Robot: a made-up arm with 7 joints.
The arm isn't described. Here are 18 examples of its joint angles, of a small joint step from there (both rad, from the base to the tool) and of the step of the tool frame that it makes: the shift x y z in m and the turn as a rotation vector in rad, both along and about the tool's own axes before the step.
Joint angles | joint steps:
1: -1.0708 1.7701 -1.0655 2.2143 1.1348 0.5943 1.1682 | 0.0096 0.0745 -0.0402 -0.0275 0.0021 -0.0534 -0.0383
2: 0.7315 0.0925 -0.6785 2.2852 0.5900 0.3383 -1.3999 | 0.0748 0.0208 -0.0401 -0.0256 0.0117 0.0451 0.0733
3: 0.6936 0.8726 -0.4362 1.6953 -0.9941 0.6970 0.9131 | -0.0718 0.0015 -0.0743 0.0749 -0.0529 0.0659 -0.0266
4: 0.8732 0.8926 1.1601 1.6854 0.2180 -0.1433 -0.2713 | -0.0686 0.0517 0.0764 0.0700 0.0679 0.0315 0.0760
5: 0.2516 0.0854 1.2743 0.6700 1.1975 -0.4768 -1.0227 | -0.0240 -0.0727 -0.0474 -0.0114 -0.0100 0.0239 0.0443
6: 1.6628 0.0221 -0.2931 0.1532 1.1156 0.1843 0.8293 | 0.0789 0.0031 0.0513 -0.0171 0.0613 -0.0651 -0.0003
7: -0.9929 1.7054 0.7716 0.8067 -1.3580 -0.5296 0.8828 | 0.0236 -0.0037 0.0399 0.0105 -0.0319 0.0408 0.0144
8: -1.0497 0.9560 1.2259 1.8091 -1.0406 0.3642 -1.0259 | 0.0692 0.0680 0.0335 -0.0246 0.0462 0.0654 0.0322
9: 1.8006 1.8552 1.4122 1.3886 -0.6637 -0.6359 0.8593 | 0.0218 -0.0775 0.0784 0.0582 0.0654 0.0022 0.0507
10: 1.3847 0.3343 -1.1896 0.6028 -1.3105 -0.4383 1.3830 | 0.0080 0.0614 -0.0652 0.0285 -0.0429 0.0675 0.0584
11: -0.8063 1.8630 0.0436 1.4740 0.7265 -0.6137 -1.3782 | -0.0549 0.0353 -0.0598 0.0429 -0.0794 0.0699 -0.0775
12: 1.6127 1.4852 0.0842 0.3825 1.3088 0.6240 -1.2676 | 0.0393 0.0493 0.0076 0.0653 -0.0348 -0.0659 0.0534
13: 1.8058 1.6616 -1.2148 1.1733 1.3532 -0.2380 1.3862 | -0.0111 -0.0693 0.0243 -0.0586 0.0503 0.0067 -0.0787
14: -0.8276 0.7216 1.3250 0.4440 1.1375 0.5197 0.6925 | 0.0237 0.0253 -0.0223 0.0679 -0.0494 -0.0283 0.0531
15: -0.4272 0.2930 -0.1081 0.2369 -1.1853 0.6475 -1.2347 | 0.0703 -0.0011 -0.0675 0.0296 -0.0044 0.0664 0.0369
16: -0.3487 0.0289 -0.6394 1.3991 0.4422 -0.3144 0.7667 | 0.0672 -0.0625 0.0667 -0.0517 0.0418 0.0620 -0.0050
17: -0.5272 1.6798 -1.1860 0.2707 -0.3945 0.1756 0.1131 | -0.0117 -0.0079 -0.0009 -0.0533 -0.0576 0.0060 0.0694
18: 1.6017 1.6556 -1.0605 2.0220 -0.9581 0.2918 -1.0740 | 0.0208 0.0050 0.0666 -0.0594 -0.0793 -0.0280 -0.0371
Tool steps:
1: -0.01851 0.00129 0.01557 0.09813 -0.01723 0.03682
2: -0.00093 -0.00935 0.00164 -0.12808 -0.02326 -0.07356
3: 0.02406 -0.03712 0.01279 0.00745 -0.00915 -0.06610
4: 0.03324 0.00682 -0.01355 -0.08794 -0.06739 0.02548
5: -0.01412 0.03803 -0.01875 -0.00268 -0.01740 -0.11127
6: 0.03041 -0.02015 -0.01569 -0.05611 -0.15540 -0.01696
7: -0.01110 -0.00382 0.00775 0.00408 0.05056 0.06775
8: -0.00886 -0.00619 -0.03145 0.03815 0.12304 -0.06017
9: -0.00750 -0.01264 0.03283 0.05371 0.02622 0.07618
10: -0.00412 -0.01403 -0.01527 -0.12833 0.09817 0.04599
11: -0.00397 -0.00604 0.03078 -0.09234 -0.02109 -0.09678
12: 0.02934 0.01730 0.02037 -0.08972 -0.08401 0.12656
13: -0.00665 0.01143 -0.01196 0.09114 -0.07445 0.02064
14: 0.00891 -0.02967 -0.02023 -0.10953 0.01323 -0.10626
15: 0.01503 0.02250 -0.03721 0.06440 0.02326 -0.02013
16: 0.01473 0.02473 -0.01384 0.06090 -0.03824 0.03837
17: -0.01036 -0.00614 -0.00274 -0.07975 0.05570 -0.06484
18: -0.03081 -0.00609 -0.00208 0.05797 -0.06777 -0.11816
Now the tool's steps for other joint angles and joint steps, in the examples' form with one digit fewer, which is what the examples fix.
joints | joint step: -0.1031 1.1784 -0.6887 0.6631 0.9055 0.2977 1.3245 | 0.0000 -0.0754 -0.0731 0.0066 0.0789 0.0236 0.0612
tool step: -0.0144 -0.0021 -0.0482 -0.1720 -0.0096 0.0666
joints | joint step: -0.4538 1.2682 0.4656 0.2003 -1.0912 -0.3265 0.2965 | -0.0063 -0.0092 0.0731 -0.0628 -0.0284 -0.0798 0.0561
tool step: -0.0086 -0.0210 -0.0022 -0.0978 -0.0612 0.0404
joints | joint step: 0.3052 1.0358 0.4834 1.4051 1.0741 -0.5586 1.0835 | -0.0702 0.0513 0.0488 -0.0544 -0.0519 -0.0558 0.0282
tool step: 0.0053 0.0120 0.0200 -0.0489 0.0985 -0.0793
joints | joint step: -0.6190 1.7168 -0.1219 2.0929 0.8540 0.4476 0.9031 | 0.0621 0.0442 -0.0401 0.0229 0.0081 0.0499 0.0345
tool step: 0.0074 -0.0040 0.0069 -0.0229 0.0594 0.0154
